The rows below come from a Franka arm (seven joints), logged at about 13 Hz.
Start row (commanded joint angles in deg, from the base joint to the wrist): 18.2, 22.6, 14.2, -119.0, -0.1, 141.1, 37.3
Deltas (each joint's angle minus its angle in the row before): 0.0, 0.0, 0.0, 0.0, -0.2, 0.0, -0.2; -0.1, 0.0, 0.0, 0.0, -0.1, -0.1, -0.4; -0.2, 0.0, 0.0, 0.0, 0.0, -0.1, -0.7; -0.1, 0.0, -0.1, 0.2, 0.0, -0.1, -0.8; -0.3, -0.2, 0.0, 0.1, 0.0, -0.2, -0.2; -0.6, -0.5, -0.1, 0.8, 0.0, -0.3, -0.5; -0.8, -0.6, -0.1, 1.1, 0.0, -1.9, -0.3; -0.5, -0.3, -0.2, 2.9, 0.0, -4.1, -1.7; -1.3, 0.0, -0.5, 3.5, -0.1, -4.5, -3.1; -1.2, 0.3, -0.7, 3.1, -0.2, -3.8, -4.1
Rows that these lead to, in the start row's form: 18.2, 22.6, 14.2, -119.0, -0.3, 141.1, 37.1; 18.1, 22.6, 14.2, -119.0, -0.4, 141.0, 36.7; 17.9, 22.6, 14.2, -119.0, -0.4, 140.9, 36.0; 17.8, 22.6, 14.1, -118.8, -0.4, 140.8, 35.2; 17.5, 22.4, 14.1, -118.7, -0.4, 140.6, 35.0; 16.9, 21.9, 14.0, -117.9, -0.4, 140.3, 34.5; 16.1, 21.3, 13.9, -116.8, -0.4, 138.4, 34.2; 15.6, 21.0, 13.7, -113.9, -0.4, 134.3, 32.5; 14.3, 21.0, 13.2, -110.4, -0.5, 129.8, 29.4; 13.1, 21.3, 12.5, -107.3, -0.7, 126.0, 25.3
